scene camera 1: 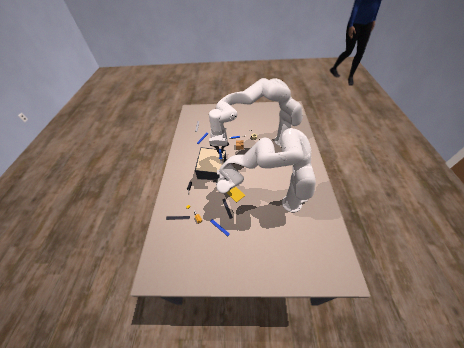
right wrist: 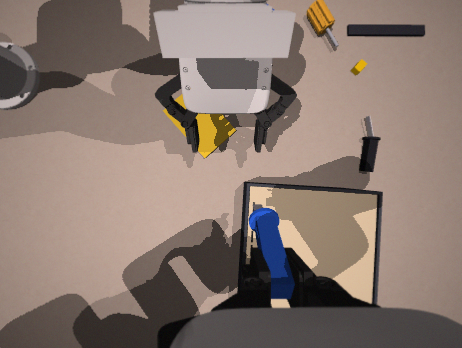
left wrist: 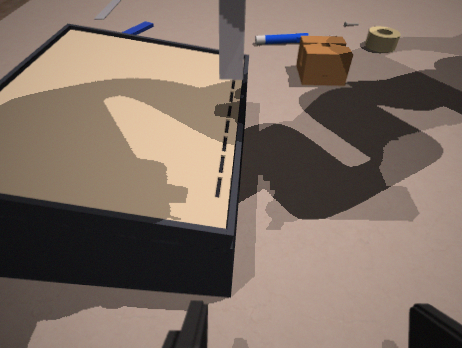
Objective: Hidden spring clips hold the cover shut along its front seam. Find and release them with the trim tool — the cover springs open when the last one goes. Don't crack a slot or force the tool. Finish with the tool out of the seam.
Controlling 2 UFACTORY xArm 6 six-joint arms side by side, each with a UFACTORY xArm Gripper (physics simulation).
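Places are measured from the left arm's base along level axes (x ahead, y left, z up), in metres.
Where they show: left gripper, fingertip midpoint: point(right wrist: 226, 146) point(left wrist: 307, 337); right gripper, fingertip midpoint: point(scene camera 1: 220, 152) point(right wrist: 270, 267); left arm's base, origin of the base link: point(scene camera 1: 291, 203) point(right wrist: 7, 77).
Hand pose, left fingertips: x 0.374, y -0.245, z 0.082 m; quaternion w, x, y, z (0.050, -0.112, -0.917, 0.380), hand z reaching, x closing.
Each offset is from my left fingertips to the top centre of the thing. "spot": to the spot under its first point.
The black box {0.074 m ahead, 0.199 m right, 0.020 m up} point(left wrist: 115, 255) point(scene camera 1: 207, 175) has a flat tan cover {spot: 0.125 m ahead, 0.157 m right, 0.008 m up} point(left wrist: 45, 135) point(right wrist: 345, 220) that lies shut inside its rim. A row of dark slots {spot: 0.011 m ahead, 0.123 m right, 0.010 m down} point(left wrist: 221, 164) runs along one edge of the cover. My right gripper point(right wrist: 270, 267) point(scene camera 1: 220, 148) is shut on the blue handle of the trim tool {0.012 m ahead, 0.096 m right, 0.175 m up} point(right wrist: 272, 247) point(scene camera 1: 221, 155), above that edge. The tool's grey blade {spot: 0.014 m ahead, 0.084 m right, 0.091 m up} point(left wrist: 232, 42) points down at the far part of the slot row; whether its tip is in a slot is unclear. My left gripper point(left wrist: 310, 320) point(right wrist: 226, 146) is open and empty, off the box's near side.
A brown block {spot: 0.174 m back, 0.329 m right, 0.052 m down} point(left wrist: 325, 65) point(scene camera 1: 239, 145), a tape roll {0.331 m back, 0.433 m right, 0.057 m down} point(left wrist: 383, 41) point(scene camera 1: 253, 136) and a blue marker {0.194 m back, 0.473 m right, 0.065 m down} point(left wrist: 282, 38) lie beyond the box. A yellow sheet {0.036 m back, 0.073 m left, 0.076 m down} point(right wrist: 207, 142) point(scene camera 1: 237, 195) lies under the left gripper. A black-handled tool {0.265 m ahead, 0.051 m right, 0.054 m down} point(right wrist: 369, 154) and an orange-handled tool {0.237 m ahead, 0.185 m left, 0.050 m down} point(right wrist: 320, 17) lie to the side.
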